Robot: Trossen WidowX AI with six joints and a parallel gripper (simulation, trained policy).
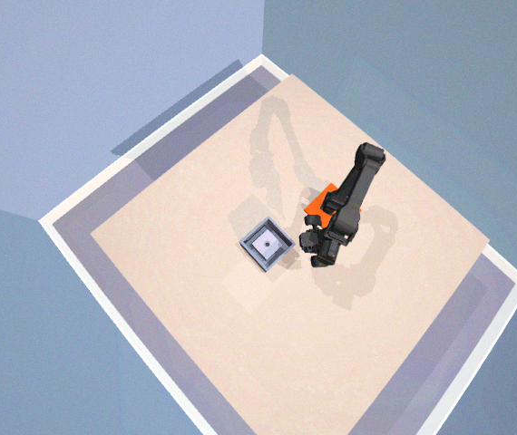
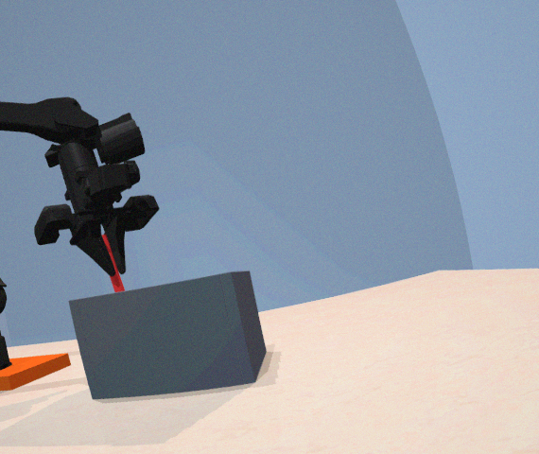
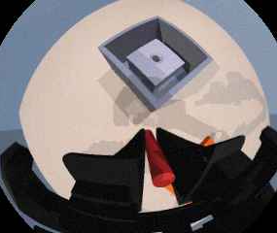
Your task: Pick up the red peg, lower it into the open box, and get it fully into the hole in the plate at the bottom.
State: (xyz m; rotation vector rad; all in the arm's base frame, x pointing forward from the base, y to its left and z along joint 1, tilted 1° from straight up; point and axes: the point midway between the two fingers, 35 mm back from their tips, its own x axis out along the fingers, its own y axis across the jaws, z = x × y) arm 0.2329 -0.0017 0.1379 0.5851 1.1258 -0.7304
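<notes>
My gripper tip is now 12 cm to the left of the grey box, 10 cm above it and 7 cm short of it. The rest, counted from my gripper tip: red peg: 2 cm above, 1 cm to the left, 1 cm behind.
</notes>
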